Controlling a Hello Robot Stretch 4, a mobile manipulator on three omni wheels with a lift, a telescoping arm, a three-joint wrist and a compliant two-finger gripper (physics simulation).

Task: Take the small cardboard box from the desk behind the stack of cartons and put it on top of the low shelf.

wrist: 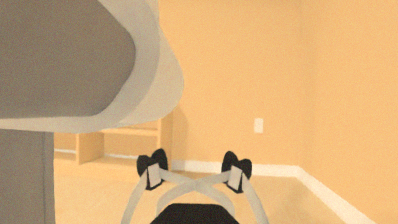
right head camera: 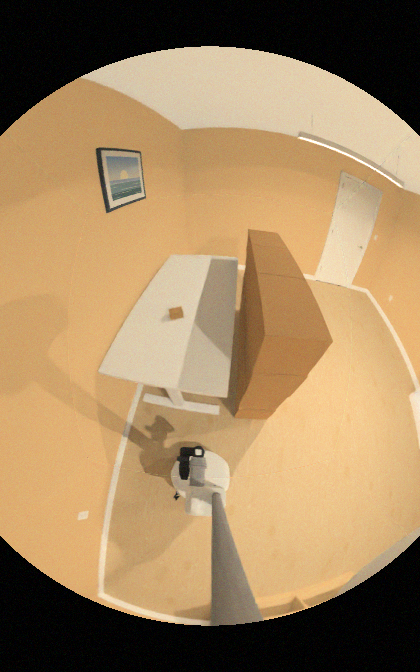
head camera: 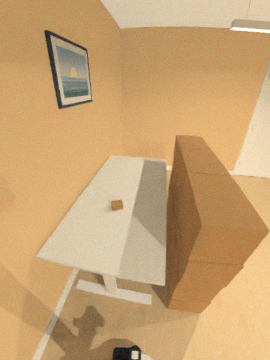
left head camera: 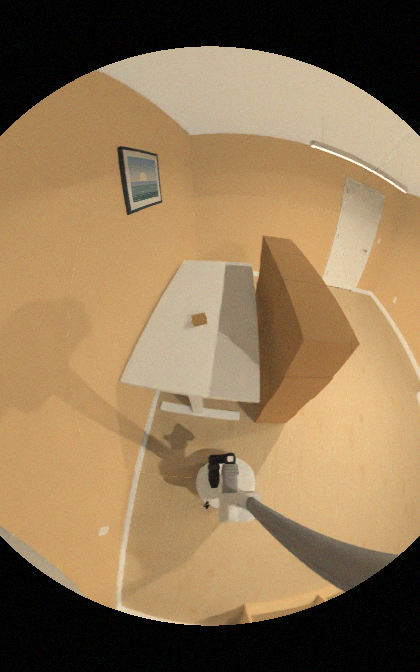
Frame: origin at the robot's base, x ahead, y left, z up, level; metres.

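Seen in the pictures: gripper, fingertip midpoint: (wrist: 194,163).
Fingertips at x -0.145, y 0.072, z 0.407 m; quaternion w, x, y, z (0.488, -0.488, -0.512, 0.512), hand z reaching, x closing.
Note:
A point is followed by its place in that frame.
The small cardboard box (head camera: 117,205) @(z 0.736, x 0.959, y 0.186 m) (left head camera: 199,319) (right head camera: 176,313) lies on the white desk (head camera: 85,240) @(z 0.691, x 0.658, y 0.352 m) (left head camera: 165,360) (right head camera: 140,355), about midway along it. The stack of cartons (head camera: 220,200) @(z 1.051, x 0.678, y -0.395 m) (left head camera: 310,310) (right head camera: 285,310) stands along the desk's right side and rises above its top. The low wooden shelf shows in part at the bottom edge of the left head view (left head camera: 290,606) and right head view (right head camera: 320,590), and behind the arm in the wrist view (wrist: 165,145) @(z 0.213, x -1.480, y -0.190 m). My gripper (wrist: 194,163) @(z 0.407, x -0.145, y 0.072 m) is open and empty, over my base and well short of the desk.
A wall with a framed picture (head camera: 73,72) @(z 1.649, x 1.394, y 0.550 m) (left head camera: 142,181) (right head camera: 122,179) runs along the desk's left side. The desk's white foot (head camera: 114,292) @(z 0.064, x 0.581, y 0.202 m) (left head camera: 200,411) stands on the floor facing my base. A white door (left head camera: 356,235) (right head camera: 350,230) is at the far right.

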